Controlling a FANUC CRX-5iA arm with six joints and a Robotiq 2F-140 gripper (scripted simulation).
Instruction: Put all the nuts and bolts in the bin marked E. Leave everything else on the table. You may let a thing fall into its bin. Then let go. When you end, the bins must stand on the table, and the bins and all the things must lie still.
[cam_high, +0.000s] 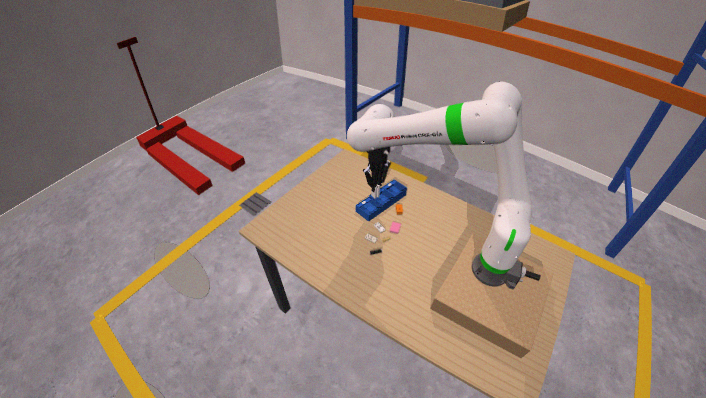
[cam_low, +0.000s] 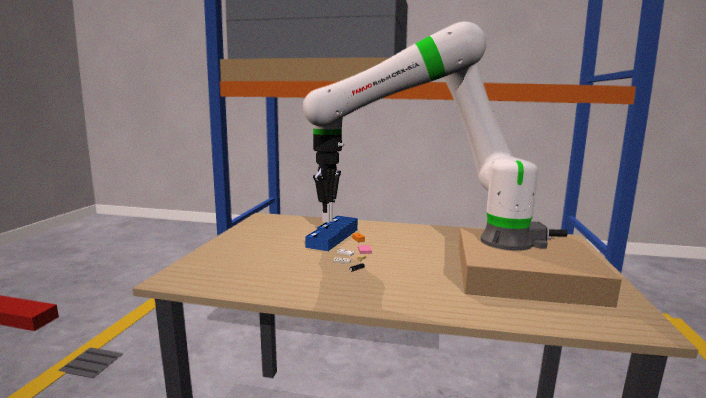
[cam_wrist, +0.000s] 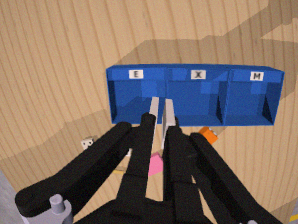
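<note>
Right now the brass piece is 15 cm to the left of my hand, 11 cm behind it and 10 cm below it. From my hand the other things lie so: orange block: 10 cm below, 10 cm behind, 4 cm to the right; blue bin row: 9 cm below, 5 cm to the right, 2 cm behind; pink block: 13 cm behind, 10 cm below, 7 cm to the left.
</note>
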